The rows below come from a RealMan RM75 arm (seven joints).
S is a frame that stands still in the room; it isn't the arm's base.
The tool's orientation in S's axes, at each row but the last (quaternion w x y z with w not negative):
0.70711, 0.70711, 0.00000, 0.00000
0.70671, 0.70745, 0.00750, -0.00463
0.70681, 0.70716, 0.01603, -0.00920
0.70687, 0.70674, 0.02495, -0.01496
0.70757, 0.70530, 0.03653, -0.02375
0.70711, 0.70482, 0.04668, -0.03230
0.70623, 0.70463, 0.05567, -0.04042
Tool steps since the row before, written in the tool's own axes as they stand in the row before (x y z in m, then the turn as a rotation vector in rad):
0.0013, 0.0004, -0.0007, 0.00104, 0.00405, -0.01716
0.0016, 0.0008, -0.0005, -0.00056, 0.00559, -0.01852
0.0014, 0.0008, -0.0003, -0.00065, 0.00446, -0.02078
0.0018, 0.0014, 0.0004, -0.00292, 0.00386, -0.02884
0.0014, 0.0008, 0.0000, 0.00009, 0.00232, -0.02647
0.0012, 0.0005, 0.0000, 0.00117, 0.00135, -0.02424
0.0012, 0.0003, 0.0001, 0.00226, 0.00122, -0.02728
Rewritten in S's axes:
0.0013, 0.0007, 0.0004, 0.00104, 0.01716, 0.00405
0.0016, 0.0005, 0.0008, -0.00054, 0.01851, 0.00562
0.0014, 0.0003, 0.0007, -0.00069, 0.02077, 0.00449
0.0019, -0.0004, 0.0013, -0.00310, 0.02880, 0.00402
0.0015, 0.0000, 0.0007, -0.00019, 0.02648, 0.00224
0.0012, 0.0000, 0.0004, 0.00082, 0.02426, 0.00116
0.0012, -0.0001, 0.0001, 0.00181, 0.02733, 0.00088

